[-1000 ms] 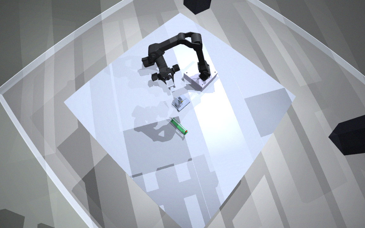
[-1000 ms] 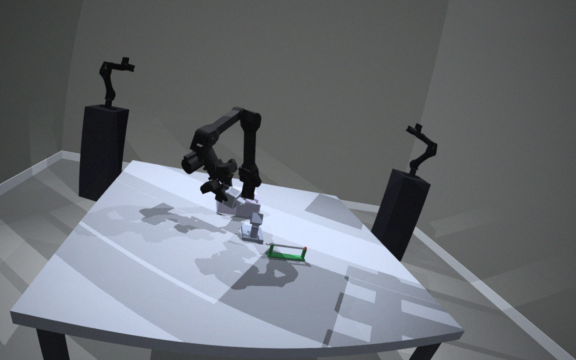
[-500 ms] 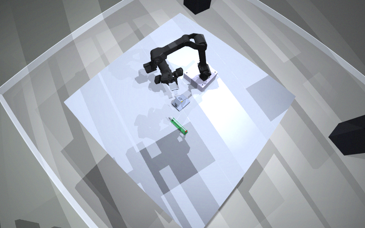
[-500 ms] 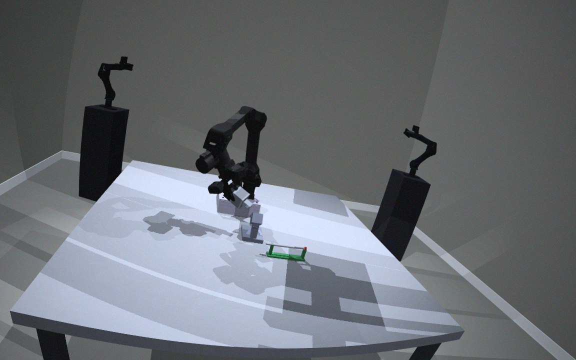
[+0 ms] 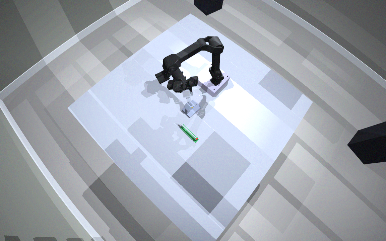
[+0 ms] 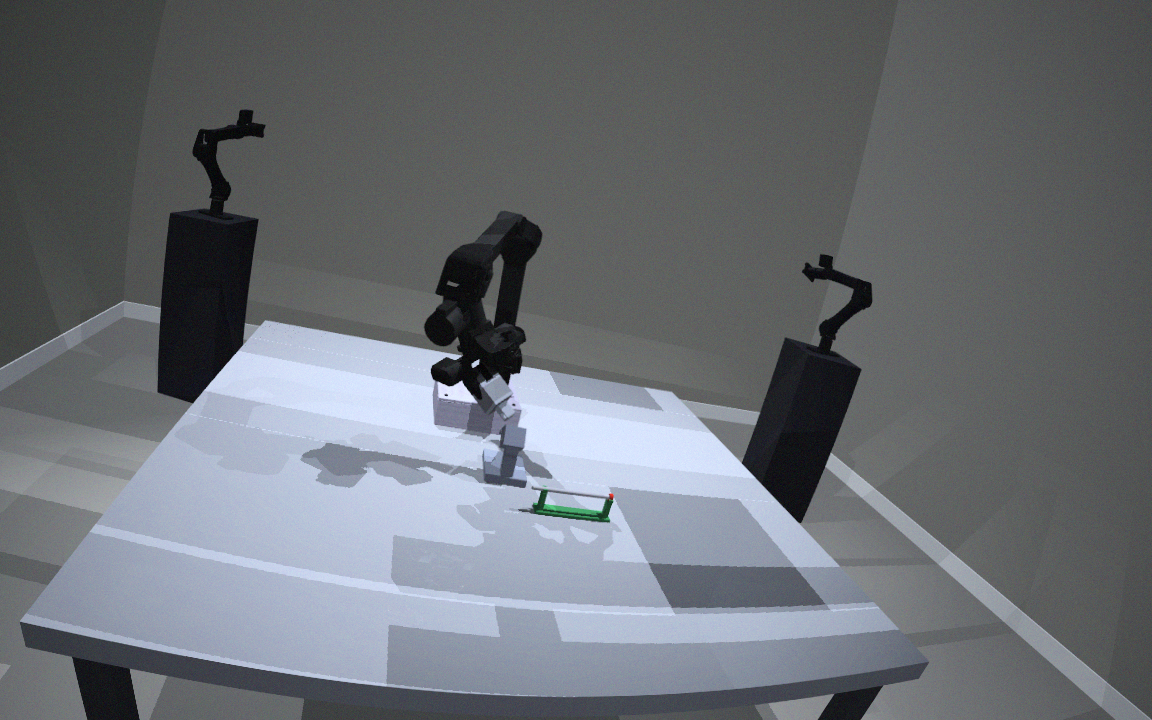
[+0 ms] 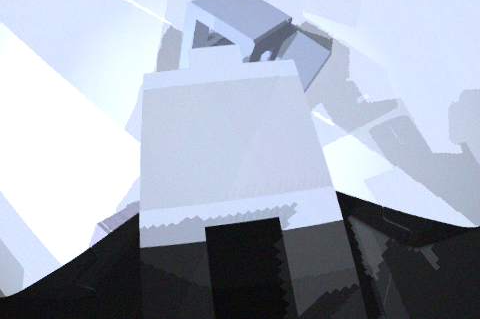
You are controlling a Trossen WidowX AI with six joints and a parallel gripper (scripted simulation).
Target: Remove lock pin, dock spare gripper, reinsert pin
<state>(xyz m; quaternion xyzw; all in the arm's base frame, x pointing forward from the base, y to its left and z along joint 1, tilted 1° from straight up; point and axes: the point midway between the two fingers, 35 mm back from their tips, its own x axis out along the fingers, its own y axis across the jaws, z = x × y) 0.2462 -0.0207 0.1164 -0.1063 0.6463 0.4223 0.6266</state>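
Right now the cradle is 19 cm to the left of my gripper tip, 13 cm below it and 12 cm ahead of it. Also, from my gripper tip: spare gripper (1 cm ahead); socket (10 cm below, 6 cm to the left, 2 cm ahead).
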